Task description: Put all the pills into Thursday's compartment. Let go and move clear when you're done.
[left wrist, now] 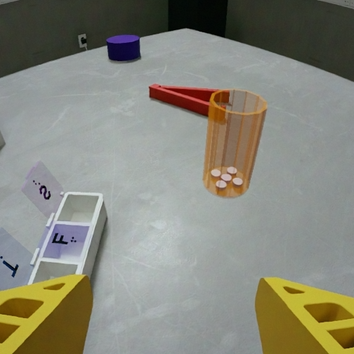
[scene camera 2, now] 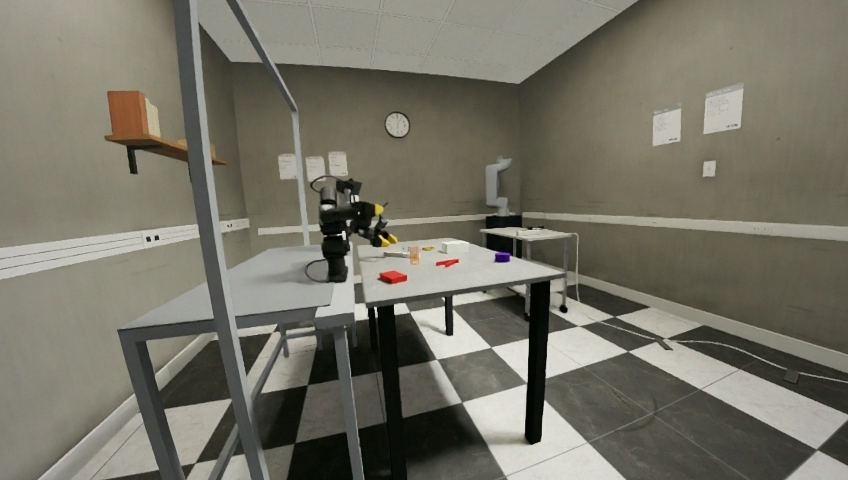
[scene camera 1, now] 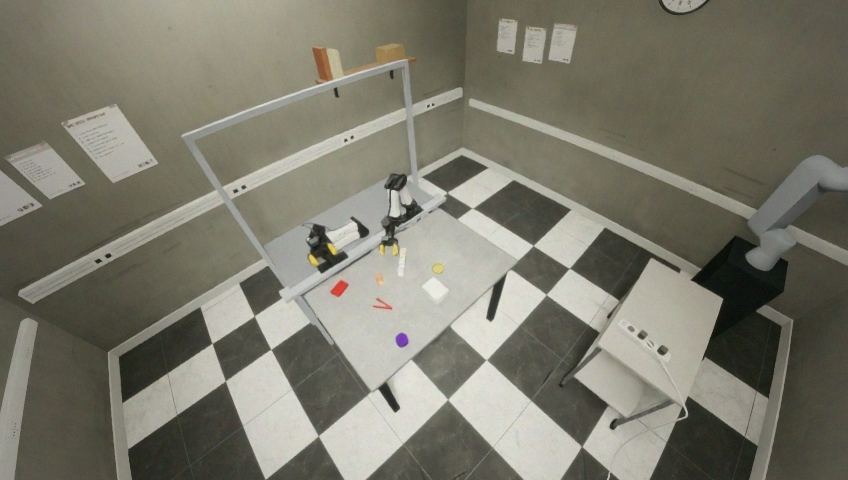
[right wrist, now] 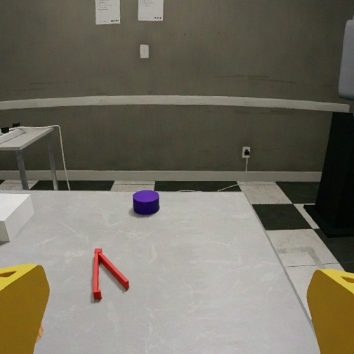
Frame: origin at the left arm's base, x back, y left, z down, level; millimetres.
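Where they show: left gripper, fingertip midpoint: (scene camera 2: 393, 243) (scene camera 1: 388, 255); right gripper, fingertip midpoint: (scene camera 2: 382, 209) (scene camera 1: 326, 259); left arm's base at its link origin: (scene camera 1: 410, 214); right arm's base at its link origin: (scene camera 2: 338, 275) (scene camera 1: 332, 262).
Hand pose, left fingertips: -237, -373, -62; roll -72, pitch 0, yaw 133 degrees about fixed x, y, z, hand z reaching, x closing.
Observation:
Each offset is from my left fingertips to the centre of the thing, as dx, dy, dz.
The orange see-through pill bottle @(-71, -128, +39) (scene camera 1: 379, 278) (scene camera 2: 414, 255) (left wrist: 235, 135) stands upright and open-topped, with several pale pills (left wrist: 226, 177) on its bottom. The white pill organizer @(-52, +58, +52) (scene camera 1: 402, 261) (left wrist: 95, 245) lies nearer the arms. In the left wrist view its end lid S (left wrist: 44, 187) and blue-grey lid T (left wrist: 11, 262) stand open; lid F (left wrist: 65, 241) is shut. The compartment beside F shows partly, behind a finger. My left gripper (scene camera 1: 389, 252) (scene camera 2: 386, 239) (left wrist: 173, 290) is open, close to the organizer and short of the bottle. My right gripper (scene camera 1: 323, 256) (right wrist: 178, 284) is open and empty, at the table's edge.
Red tweezers @(-203, -223, +71) (scene camera 1: 382, 305) (scene camera 2: 447, 262) (left wrist: 180, 97) (right wrist: 112, 272) lie beyond the bottle. A purple cylinder @(-433, -266, +62) (scene camera 1: 401, 340) (scene camera 2: 502, 256) (left wrist: 123, 49) (right wrist: 146, 202), white box @(-343, +50, +54) (scene camera 1: 435, 288) (scene camera 2: 455, 246) (right wrist: 12, 215), yellow disc @(-234, +180, +73) (scene camera 1: 437, 268) and red block @(+62, -331, +69) (scene camera 1: 339, 288) (scene camera 2: 392, 277) are also on the table.

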